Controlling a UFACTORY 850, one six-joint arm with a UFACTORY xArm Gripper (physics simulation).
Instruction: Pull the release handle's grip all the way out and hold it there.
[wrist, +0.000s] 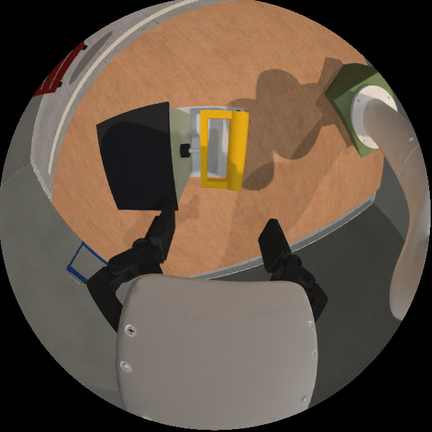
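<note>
The release handle is a yellow rectangular frame with a thick rounded grip (237, 151) along its right side. A short rod with a black collar (185, 150) joins it to a housing (137, 157) with a black top and pale side, left of it. A light grey base plate (218, 150) shows under and through the handle. My gripper (221, 222) is wide open with nothing between its fingers. In the picture it is below the handle, apart from the grip. The left fingertip overlaps the housing's lower right corner in view; whether they touch I cannot tell.
The wooden table top (200, 50) bears the housing. A green block (345, 95) with the robot arm's white round base stands at the right, the arm curving down the right edge. A red slatted object (60, 72) is at the upper left, a blue frame (76, 274) at the lower left.
</note>
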